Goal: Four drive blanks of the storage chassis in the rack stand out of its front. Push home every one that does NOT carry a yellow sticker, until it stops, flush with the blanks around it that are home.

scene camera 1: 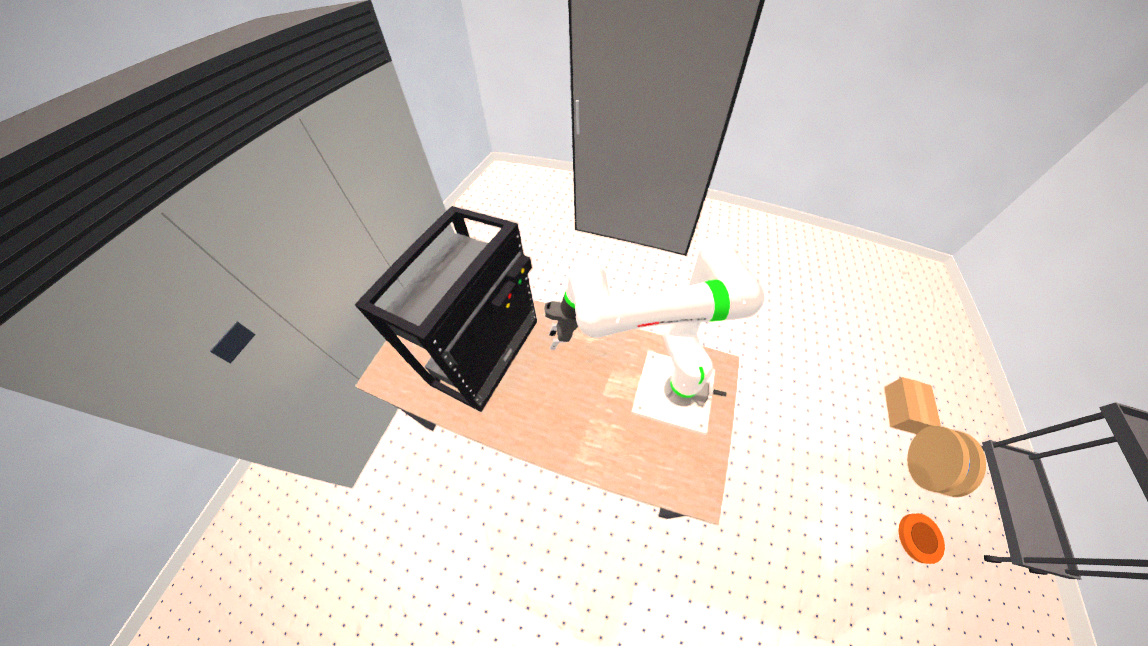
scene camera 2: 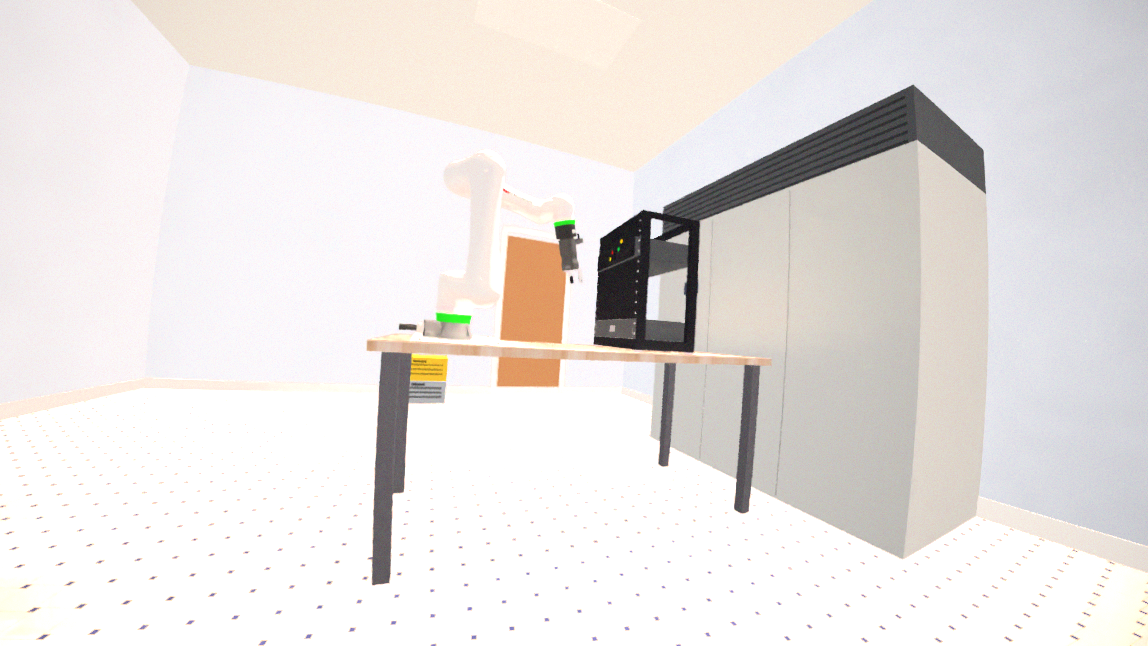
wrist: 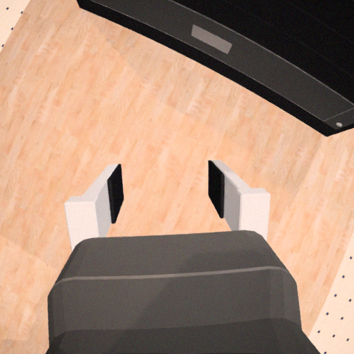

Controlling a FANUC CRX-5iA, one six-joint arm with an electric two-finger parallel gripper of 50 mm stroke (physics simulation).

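Frame: origin at the arm's base, x ahead, y left, z up, level; millimetres.
Seen in the pictures: gripper, fingertip midpoint: (scene camera 1: pixel 552 341) (scene camera 2: pixel 576 283); arm's base, origin of the base link: (scene camera 1: pixel 681 390) (scene camera 2: pixel 451 337).
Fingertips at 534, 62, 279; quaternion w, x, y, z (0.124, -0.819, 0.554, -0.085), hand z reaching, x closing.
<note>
Offsets run from my fingertips to a thing's middle, as dx, dy, dz. "pt": to the spot under its first point.
The black rack (scene camera 1: pixel 473 278) (scene camera 2: pixel 693 289) (wrist: pixel 327 131) stands on the table. The storage chassis {pt +160, -171, +148} (scene camera 2: pixel 628 250) is in its upper part. Dark drive blanks {+215, -49, +161} (scene camera 1: pixel 502 294) stand out of its front in the scene camera 1 view, with small yellow, red and green marks around them. Which mark belongs to which blank, and how far each stands out, is too small to tell. The chassis front does not show in the wrist view. My gripper (scene camera 1: pixel 553 338) (scene camera 2: pixel 575 278) (wrist: pixel 165 179) is open and empty, pointing down in front of the rack, apart from it and above the table.
The wooden table (scene camera 1: pixel 545 417) (scene camera 2: pixel 513 350) (wrist: pixel 150 120) carries the rack and the arm's white base plate (scene camera 1: pixel 651 385). A grey panel with a light label (wrist: pixel 211 39) is low in the rack. A tall grey cabinet (scene camera 1: pixel 321 385) (scene camera 2: pixel 850 321) stands behind the rack.
</note>
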